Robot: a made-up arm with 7 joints.
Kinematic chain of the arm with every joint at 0, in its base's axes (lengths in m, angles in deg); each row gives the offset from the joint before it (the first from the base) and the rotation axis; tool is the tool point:
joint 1: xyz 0 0 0.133 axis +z
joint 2: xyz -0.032 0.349 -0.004 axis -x
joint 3: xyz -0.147 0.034 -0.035 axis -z
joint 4: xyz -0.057 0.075 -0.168 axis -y
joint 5: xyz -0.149 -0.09 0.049 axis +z
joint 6: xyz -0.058 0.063 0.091 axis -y
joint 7: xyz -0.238 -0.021 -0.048 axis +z
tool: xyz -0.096 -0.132 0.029
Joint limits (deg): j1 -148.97..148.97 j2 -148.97..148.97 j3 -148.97..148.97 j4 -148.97..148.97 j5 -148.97..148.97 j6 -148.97..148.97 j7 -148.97..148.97
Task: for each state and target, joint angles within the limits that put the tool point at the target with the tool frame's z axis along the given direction. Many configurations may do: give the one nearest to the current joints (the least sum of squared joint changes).
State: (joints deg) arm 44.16 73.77 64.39 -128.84 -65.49 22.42 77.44
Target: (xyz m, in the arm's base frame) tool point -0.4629 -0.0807 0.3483 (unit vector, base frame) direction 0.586 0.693 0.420
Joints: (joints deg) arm 87.93 46.68 46.66 -103.64 -21.14 7.24 34.59
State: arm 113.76 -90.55 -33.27 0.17 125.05 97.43 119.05
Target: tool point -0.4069 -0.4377 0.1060 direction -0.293 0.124 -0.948
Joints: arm 98.35 -91.90 -6.99 -7.24 94.57 103.44 113.45
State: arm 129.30 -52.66 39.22 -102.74 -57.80 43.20 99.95
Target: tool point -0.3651 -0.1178 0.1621 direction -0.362 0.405 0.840
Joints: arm 91.76 -51.60 5.52 -119.18 -67.52 80.39 78.52
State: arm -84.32 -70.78 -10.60 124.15 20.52 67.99 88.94
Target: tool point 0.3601 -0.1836 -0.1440 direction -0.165 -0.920 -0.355
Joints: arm -123.22 -23.51 -12.26 148.97 -0.40 92.89 60.75
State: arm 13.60 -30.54 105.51 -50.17 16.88 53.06 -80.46
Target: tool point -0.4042 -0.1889 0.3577 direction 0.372 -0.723 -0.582
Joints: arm 46.39 -44.09 87.22 -102.07 45.19 26.19 -71.43
